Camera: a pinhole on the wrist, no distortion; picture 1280 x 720 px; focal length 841.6 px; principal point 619.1 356.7 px. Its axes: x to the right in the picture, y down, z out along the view. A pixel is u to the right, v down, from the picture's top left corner.
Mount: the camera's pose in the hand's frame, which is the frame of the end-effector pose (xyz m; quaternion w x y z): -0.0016 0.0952 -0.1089 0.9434 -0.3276 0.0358 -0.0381
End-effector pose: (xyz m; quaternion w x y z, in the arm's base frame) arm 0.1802 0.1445 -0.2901 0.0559 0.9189 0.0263 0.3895
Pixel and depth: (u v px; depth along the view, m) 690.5 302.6 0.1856
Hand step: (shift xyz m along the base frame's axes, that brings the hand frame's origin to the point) 0.0533 -0.1978 0.0166
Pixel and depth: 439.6 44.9 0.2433
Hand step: 0.0769 -0.1927 -0.0994
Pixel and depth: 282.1 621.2 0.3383
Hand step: 0.0013 -0.4135 -0.0880
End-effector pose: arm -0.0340 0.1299 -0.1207 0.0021 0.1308 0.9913 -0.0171
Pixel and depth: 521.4 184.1 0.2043
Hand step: 0.0574 0.1789 -0.0843
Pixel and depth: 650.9 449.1 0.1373
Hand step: 0.0331 0.1891 0.0045
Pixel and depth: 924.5 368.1 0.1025
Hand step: -0.0030 0.1631 0.0255
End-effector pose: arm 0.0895 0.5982 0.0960 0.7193 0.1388 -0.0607 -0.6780
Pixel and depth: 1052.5 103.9 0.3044
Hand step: 0.1515 -0.1894 0.2086
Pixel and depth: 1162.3 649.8 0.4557
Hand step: 0.4395 -0.3343 0.2291
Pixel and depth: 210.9 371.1 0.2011
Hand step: 0.2016 0.0830 0.1214
